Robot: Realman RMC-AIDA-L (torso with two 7-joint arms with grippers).
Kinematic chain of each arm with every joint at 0, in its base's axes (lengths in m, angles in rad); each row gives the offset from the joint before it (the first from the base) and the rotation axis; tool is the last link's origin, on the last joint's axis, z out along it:
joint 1: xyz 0 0 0.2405 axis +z
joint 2: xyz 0 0 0 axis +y
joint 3: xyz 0 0 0.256 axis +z
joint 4: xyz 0 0 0 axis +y
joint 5: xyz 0 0 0.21 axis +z
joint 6: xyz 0 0 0 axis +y
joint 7: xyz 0 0 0.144 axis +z
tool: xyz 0 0 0
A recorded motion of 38 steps. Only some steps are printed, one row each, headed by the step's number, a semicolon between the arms.
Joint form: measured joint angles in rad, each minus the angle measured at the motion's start. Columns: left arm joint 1, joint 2, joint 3, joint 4, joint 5, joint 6, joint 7; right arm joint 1, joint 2, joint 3, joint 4, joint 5, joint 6, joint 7.
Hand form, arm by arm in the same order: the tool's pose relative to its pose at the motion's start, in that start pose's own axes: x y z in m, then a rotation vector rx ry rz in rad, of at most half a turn. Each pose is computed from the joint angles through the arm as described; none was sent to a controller.
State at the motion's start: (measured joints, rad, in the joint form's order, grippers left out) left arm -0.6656 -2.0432 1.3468 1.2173 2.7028 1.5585 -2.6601; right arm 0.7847 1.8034 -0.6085 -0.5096 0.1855 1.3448 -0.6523
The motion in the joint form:
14: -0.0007 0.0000 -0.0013 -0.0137 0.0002 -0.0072 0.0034; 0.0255 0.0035 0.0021 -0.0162 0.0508 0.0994 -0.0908
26: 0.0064 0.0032 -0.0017 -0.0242 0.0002 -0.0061 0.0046; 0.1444 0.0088 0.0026 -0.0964 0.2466 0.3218 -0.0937
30: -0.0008 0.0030 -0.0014 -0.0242 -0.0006 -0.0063 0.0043; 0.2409 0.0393 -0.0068 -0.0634 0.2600 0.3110 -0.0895
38: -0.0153 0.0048 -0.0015 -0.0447 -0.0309 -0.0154 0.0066; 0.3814 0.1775 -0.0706 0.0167 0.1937 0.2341 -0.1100
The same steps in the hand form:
14: -0.0010 -0.0009 0.0024 -0.0021 -0.0037 -0.0030; -0.0056 0.0214 -0.0066 -0.0972 0.0189 -0.1067
26: -0.0059 -0.0029 0.0049 -0.0056 -0.0170 -0.0130; -0.0476 0.0933 -0.0489 -0.3495 -0.0407 -0.2392
30: -0.0030 -0.0021 0.0037 -0.0047 -0.0128 -0.0072; -0.0685 0.1372 -0.0510 -0.3924 -0.0450 -0.3252
38: 0.0022 0.0014 0.0048 -0.0305 0.0005 -0.0033; -0.0683 0.2226 -0.0148 -0.3906 0.0535 -0.5228

